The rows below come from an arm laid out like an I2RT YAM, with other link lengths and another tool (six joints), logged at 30 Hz.
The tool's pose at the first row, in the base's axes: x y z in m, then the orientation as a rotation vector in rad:
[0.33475 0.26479 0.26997 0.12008 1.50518 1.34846]
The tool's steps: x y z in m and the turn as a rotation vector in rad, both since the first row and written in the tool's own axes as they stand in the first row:
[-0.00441 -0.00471 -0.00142 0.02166 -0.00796 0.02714]
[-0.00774 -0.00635 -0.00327 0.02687 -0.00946 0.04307]
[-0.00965 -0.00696 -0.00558 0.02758 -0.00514 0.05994]
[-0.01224 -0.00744 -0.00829 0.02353 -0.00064 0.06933]
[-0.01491 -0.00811 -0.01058 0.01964 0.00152 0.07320]
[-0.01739 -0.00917 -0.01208 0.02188 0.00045 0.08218]
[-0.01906 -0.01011 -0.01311 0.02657 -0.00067 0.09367]
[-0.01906 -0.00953 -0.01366 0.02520 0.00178 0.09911]
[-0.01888 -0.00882 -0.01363 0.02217 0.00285 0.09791]
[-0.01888 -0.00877 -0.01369 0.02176 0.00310 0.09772]
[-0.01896 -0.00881 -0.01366 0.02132 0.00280 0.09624]
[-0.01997 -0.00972 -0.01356 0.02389 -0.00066 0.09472]
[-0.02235 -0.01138 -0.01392 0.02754 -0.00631 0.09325]
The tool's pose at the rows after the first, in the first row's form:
[0.33815 0.25925 0.26878 0.15995 1.51664 1.35198]
[0.33913 0.25524 0.26919 0.17658 1.52076 1.36031]
[0.33861 0.25224 0.26943 0.18733 1.52676 1.37417]
[0.33802 0.24857 0.27010 0.18913 1.52879 1.38574]
[0.33788 0.24505 0.27076 0.18824 1.52834 1.39225]
[0.33843 0.24204 0.27117 0.19740 1.52992 1.39739]
[0.33891 0.23992 0.27126 0.21014 1.53337 1.40264]
[0.33820 0.23977 0.27160 0.21193 1.53505 1.40857]
[0.33777 0.24016 0.27204 0.20834 1.53374 1.41018]
[0.33770 0.24014 0.27206 0.20777 1.53365 1.41040]
[0.33777 0.24009 0.27209 0.20652 1.53295 1.40949]
[0.33877 0.23916 0.27203 0.20924 1.53163 1.40548]
[0.34043 0.23676 0.27214 0.21411 1.52920 1.40014]

